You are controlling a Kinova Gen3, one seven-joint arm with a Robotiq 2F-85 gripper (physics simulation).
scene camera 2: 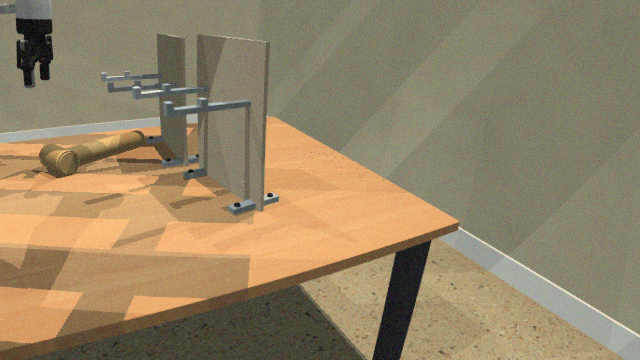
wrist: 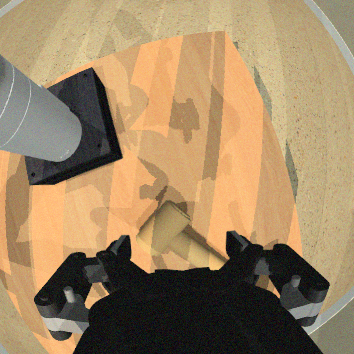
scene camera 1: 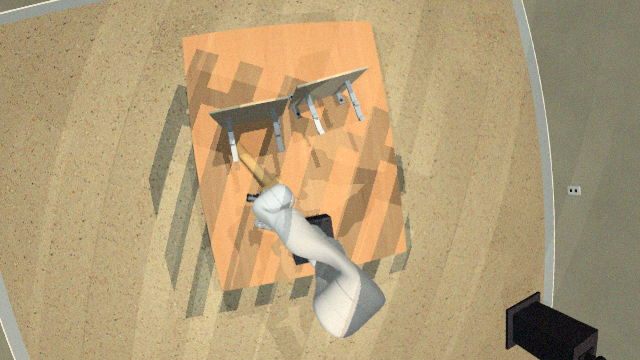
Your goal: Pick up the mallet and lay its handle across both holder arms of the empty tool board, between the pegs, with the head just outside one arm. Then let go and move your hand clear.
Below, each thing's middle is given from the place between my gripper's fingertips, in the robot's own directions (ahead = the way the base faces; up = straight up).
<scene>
Right now the wooden mallet [scene camera 2: 66, 161] is 18 cm below my hand, 12 cm ahead of it and 2 cm to the left of it.
</scene>
